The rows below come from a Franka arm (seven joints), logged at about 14 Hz.
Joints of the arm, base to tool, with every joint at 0 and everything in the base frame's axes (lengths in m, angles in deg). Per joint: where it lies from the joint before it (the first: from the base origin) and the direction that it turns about. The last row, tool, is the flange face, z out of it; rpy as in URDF.
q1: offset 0 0 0.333 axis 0 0 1
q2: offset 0 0 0 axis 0 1 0
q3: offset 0 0 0.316 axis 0 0 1
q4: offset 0.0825 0 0 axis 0 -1 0
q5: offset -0.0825 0 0.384 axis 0 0 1
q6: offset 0 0 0 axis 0 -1 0
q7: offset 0.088 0 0 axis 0 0 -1
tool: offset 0 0 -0.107 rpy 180 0 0
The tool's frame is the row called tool.
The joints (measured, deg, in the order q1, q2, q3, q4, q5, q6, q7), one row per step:
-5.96, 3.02, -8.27, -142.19, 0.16, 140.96, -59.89
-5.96, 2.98, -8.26, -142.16, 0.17, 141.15, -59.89
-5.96, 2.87, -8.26, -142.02, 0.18, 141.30, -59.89
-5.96, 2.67, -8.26, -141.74, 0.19, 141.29, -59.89
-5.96, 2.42, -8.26, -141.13, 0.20, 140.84, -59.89
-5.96, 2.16, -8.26, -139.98, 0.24, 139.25, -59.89
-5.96, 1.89, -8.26, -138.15, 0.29, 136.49, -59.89
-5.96, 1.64, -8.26, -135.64, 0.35, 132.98, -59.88
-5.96, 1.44, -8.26, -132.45, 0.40, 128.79, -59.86
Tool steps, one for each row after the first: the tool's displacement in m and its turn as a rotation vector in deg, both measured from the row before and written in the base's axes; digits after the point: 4 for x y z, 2 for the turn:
0.0006, -0.0001, 0.0008, -0.05, -0.25, 0.00
0.0013, -0.0003, 0.0020, -0.08, -0.39, -0.01
0.0020, -0.0005, 0.0034, -0.08, -0.46, -0.01
0.0033, -0.0008, 0.0054, -0.06, -0.41, -0.01
0.0044, -0.0010, 0.0075, 0.11, 0.16, -0.03
0.0061, -0.0014, 0.0107, 0.24, 0.62, -0.04
0.0082, -0.0019, 0.0145, 0.27, 0.71, -0.05
0.0098, -0.0023, 0.0186, 0.28, 0.76, -0.04

